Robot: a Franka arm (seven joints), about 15 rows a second.
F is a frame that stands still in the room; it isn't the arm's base.
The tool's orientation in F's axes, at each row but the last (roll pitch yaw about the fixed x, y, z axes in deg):
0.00 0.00 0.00
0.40 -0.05 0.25
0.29 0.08 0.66
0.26 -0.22 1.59
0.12 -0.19 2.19
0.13 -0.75 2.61
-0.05 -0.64 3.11
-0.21 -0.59 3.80
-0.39 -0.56 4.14
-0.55 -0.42 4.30
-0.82 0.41 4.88
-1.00 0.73 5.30
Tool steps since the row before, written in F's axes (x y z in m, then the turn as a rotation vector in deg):
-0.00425 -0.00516 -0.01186 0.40 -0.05 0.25
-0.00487 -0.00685 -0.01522 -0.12 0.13 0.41
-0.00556 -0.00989 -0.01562 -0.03 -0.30 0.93
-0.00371 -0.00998 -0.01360 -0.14 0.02 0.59
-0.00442 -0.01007 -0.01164 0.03 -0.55 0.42
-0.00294 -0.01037 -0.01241 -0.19 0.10 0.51
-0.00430 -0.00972 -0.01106 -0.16 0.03 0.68
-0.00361 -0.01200 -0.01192 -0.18 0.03 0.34
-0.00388 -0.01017 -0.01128 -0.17 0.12 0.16
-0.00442 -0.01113 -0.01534 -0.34 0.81 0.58
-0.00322 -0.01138 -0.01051 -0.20 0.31 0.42
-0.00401 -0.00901 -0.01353 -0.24 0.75 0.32
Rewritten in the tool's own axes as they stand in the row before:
-0.00425 -0.00516 -0.01186 0.40 -0.05 0.25
-0.00491 -0.00693 -0.01517 -0.12 0.13 0.41
-0.00565 -0.00990 -0.01558 -0.03 -0.29 0.93
-0.00404 -0.00993 -0.01354 -0.14 0.03 0.59
-0.00484 -0.00992 -0.01160 0.01 -0.55 0.42
-0.00357 -0.01025 -0.01234 -0.18 0.11 0.51
-0.00494 -0.00946 -0.01101 -0.15 0.04 0.68
-0.00452 -0.01169 -0.01192 -0.17 0.04 0.34
-0.00471 -0.00979 -0.01130 -0.16 0.13 0.16
-0.00535 -0.01062 -0.01540 -0.27 0.83 0.59
-0.00410 -0.01091 -0.01070 -0.18 0.32 0.42
-0.00465 -0.00836 -0.01374 -0.17 0.76 0.33

